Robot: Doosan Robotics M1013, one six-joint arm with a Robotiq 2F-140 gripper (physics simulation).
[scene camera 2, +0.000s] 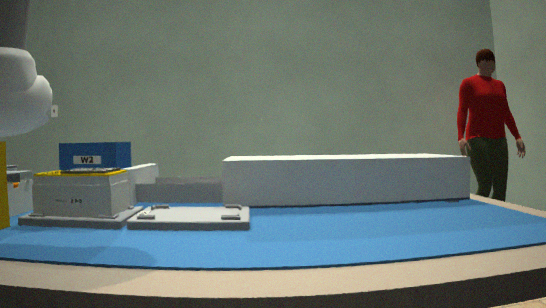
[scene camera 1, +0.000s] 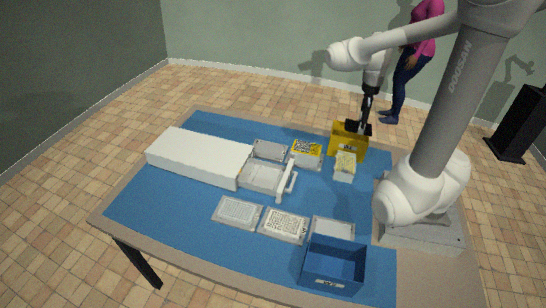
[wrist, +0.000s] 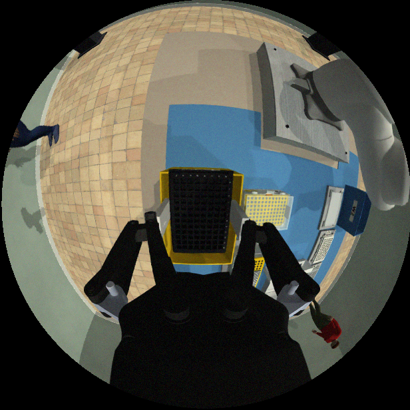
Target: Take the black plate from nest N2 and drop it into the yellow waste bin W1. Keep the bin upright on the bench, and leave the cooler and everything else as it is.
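Frame: origin at the arm's base, x back, y right, z up, level; centimetres.
Seen in the pictures: gripper, fingertip midpoint: (scene camera 1: 360,128).
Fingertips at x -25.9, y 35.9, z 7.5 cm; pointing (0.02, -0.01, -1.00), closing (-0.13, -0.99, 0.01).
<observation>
Offsets run from my fingertips to a thing's middle. "pt": to the spot under its first point.
The black plate {dx -0.9, dy +0.1, dz +0.7 cm} (scene camera 1: 352,125) (wrist: 201,200) is level between the fingers of my gripper (scene camera 1: 363,126) (wrist: 199,207), which is shut on its two long sides. The plate is over the opening of the yellow bin W1 {dx -3.9, dy +0.4, dz -8.3 cm} (scene camera 1: 337,145) (scene camera 2: 3,185) (wrist: 176,257), close to rim height; in the wrist view it lies within the bin's outline. The exact gap to the rim cannot be told. The bin stands upright on the bench, its inside mostly hidden by the plate. Nest N2 {dx -40.4, dy -8.0, dz -13.4 cm} (scene camera 1: 270,150) (scene camera 2: 187,216) is empty beside the cooler. The white cooler (scene camera 1: 200,155) (scene camera 2: 345,180) has its drawer pulled out.
A tip box with yellow top {pt dx -6.5, dy -18.1, dz -7.3 cm} (scene camera 1: 345,165) (wrist: 266,209) stands close beside the bin. Another yellow-topped tip rack {dx -23.4, dy -10.3, dz -9.8 cm} (scene camera 1: 306,152) (scene camera 2: 80,195) sits in a nest by N2. The blue bin W2 {dx -11.7, dy -63.2, dz -8.3 cm} (scene camera 1: 330,265) (scene camera 2: 95,154) (wrist: 354,210) and several nests are farther off. A person in pink (scene camera 1: 425,40) stands behind the bench.
</observation>
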